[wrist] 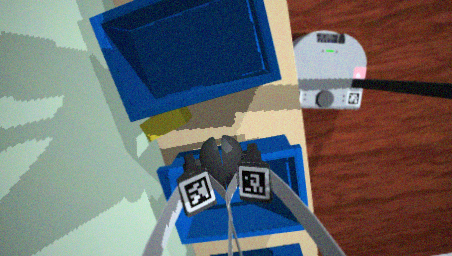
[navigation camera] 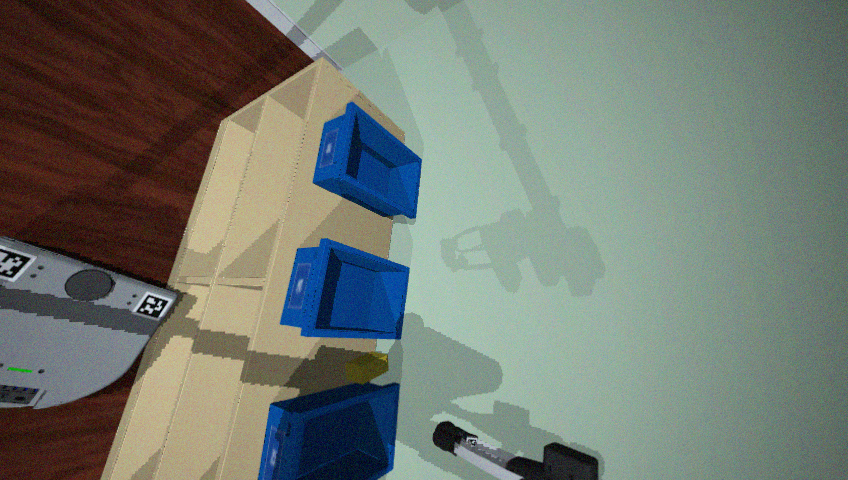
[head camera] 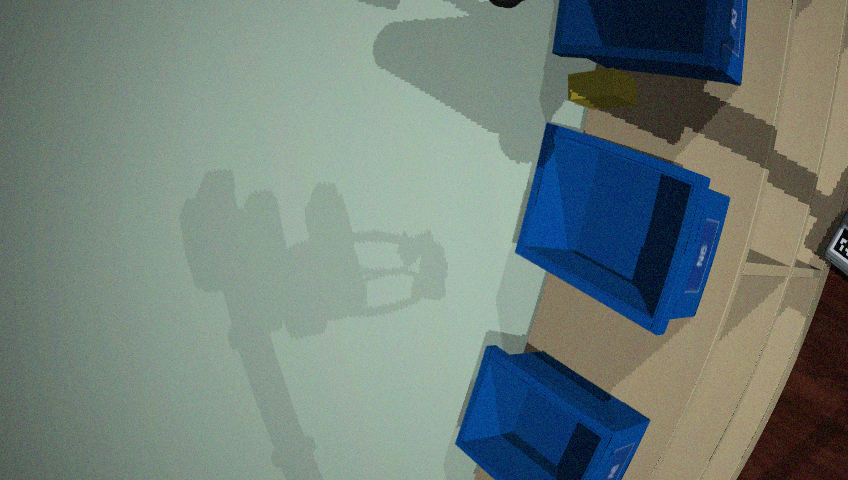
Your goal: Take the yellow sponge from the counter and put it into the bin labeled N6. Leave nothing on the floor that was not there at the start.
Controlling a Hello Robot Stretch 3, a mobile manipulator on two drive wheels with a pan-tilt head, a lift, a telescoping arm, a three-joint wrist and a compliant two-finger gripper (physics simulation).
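Places are measured from the robot's base along level axes (x ahead, y left, z up), in millimetres.
Where they show: gripper, between the fingertips: (wrist: 221, 153) (navigation camera: 437, 431); robot's base, origin of its link: (wrist: 309, 94) (navigation camera: 88, 283).
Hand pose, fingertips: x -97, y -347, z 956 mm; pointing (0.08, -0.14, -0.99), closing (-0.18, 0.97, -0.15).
Note:
Each offset is from my fingertips to the centre of the thing. Level surfaces: height alone.
The yellow sponge {dx +75, dy -157, dz -333 mm} (head camera: 602, 89) (navigation camera: 367, 368) (wrist: 169, 123) lies in shadow on the tan counter {dz -364 mm} (head camera: 571, 315) (navigation camera: 351, 231) (wrist: 277, 120), near its wall-side edge, between two blue bins. The bin labeled N6 {dx +221, dy +12, dz -304 mm} (head camera: 618, 202) (navigation camera: 363, 294) (wrist: 200, 229) stands beside it; its label reads N6 in the head view and its inside shows no objects. My gripper (navigation camera: 446, 435) (wrist: 221, 153) is shut with nothing between its fingertips. In the wrist view it hangs above bin N6, apart from the sponge. At the head view's top edge, a small dark part of it shows.
A larger blue bin {dx -86, dy -88, dz -304 mm} (head camera: 654, 35) (navigation camera: 339, 431) (wrist: 190, 55) stands on the sponge's other side. Another blue bin {dx +559, dy +96, dz -304 mm} (head camera: 547, 416) (navigation camera: 368, 163) stands beyond N6. The pale green wall (head camera: 297, 118) (navigation camera: 684, 178) runs behind the counter. My grey base (navigation camera: 65, 339) (wrist: 327, 67) is at the counter's front.

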